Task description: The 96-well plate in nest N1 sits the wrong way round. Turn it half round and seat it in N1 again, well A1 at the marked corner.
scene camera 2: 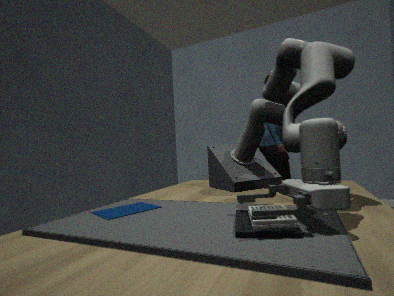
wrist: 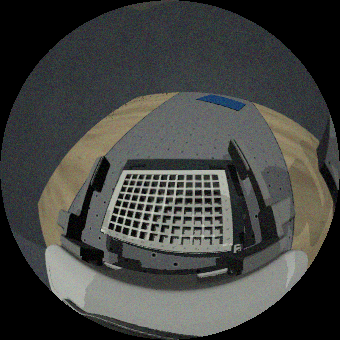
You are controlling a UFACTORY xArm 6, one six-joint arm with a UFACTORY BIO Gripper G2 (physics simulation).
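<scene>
The white 96-well plate (scene camera 2: 261, 222) (wrist: 227, 200) lies in the dark nest N1 (scene camera 2: 241, 230) (wrist: 172, 164). In the wrist view its wells face up, and its lettering is too blurred to read, so I cannot tell where A1 is. A small pale mark (wrist: 237, 248) shows beside the plate's lower right corner. My gripper (scene camera 2: 252, 204) (wrist: 168, 155) is open and empty. Its fingers stand on either side of the plate, with a gap to each side in the wrist view. In the scene view the near finger hides part of the plate.
A flat blue rectangle (scene camera 2: 126, 210) (wrist: 221, 102) lies on the grey perforated board (scene camera 2: 165, 235) (wrist: 185, 135), away from the nest. The wooden table (scene camera 2: 125, 267) (wrist: 75, 170) shows around the board. The arm's dark wedge base (scene camera 2: 225, 172) stands behind, and a person (scene camera 2: 272, 137) is partly hidden behind the arm.
</scene>
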